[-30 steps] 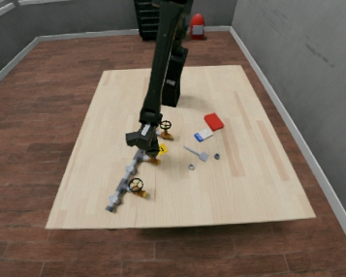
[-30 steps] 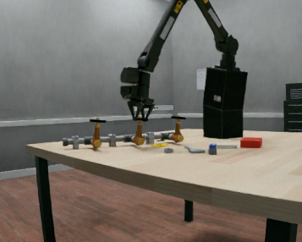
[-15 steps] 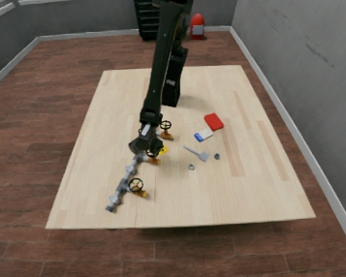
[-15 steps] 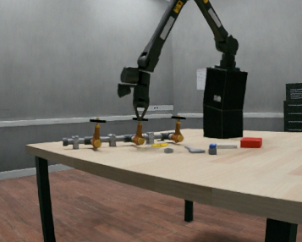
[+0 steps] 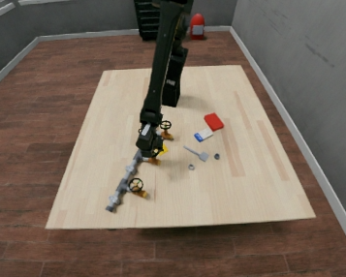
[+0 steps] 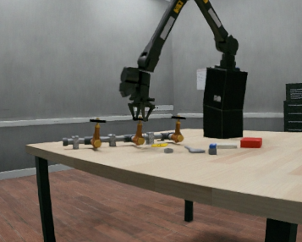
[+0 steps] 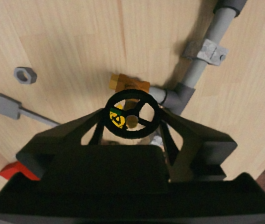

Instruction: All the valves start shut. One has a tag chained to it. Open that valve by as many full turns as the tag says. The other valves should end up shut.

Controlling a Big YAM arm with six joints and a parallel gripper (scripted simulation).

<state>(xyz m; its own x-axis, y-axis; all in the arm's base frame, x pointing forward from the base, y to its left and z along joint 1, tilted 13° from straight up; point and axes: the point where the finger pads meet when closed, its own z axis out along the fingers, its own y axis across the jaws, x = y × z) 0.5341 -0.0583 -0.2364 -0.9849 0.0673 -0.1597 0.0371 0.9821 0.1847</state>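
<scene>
Right now my hand is 90 mm past the yellow tag, 30 mm to the right of it and 120 mm above it. Round my hand: blue-and-white block (180 mm behind, 300 mm to the left, 110 mm below); then grey flat tool (50 mm behind, 250 mm to the left, 110 mm below); then grey part (30 mm behind, 360 mm to the left, 110 mm below).
</scene>
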